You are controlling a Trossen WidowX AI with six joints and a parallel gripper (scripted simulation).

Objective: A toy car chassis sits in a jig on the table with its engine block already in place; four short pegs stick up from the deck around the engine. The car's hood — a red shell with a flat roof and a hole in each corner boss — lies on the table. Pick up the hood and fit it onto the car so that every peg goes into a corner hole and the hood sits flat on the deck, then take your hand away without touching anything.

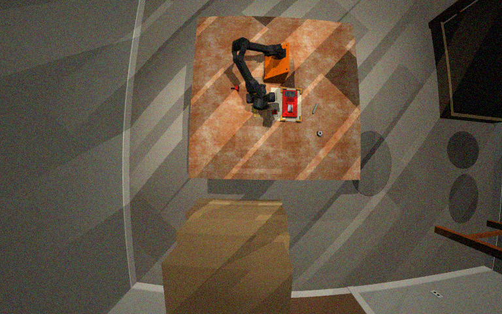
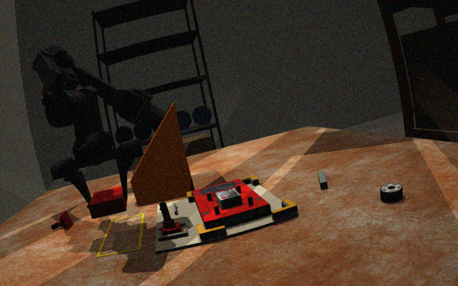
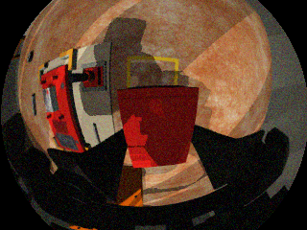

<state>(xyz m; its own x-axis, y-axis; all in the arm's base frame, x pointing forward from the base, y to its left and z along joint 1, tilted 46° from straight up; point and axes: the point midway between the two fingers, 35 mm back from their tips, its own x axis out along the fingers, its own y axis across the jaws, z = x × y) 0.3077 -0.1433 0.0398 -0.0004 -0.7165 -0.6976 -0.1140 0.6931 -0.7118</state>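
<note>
The grey engine block is 220 mm to the left of my gripper tip, 40 mm below it and 30 mm ahead of it. Round my gripper tip: grey bar: 410 mm to the left, 60 mm below, 10 mm ahead; black post: 110 mm to the left, 60 mm ahead, 30 mm below; red hood: 10 mm above.
</note>
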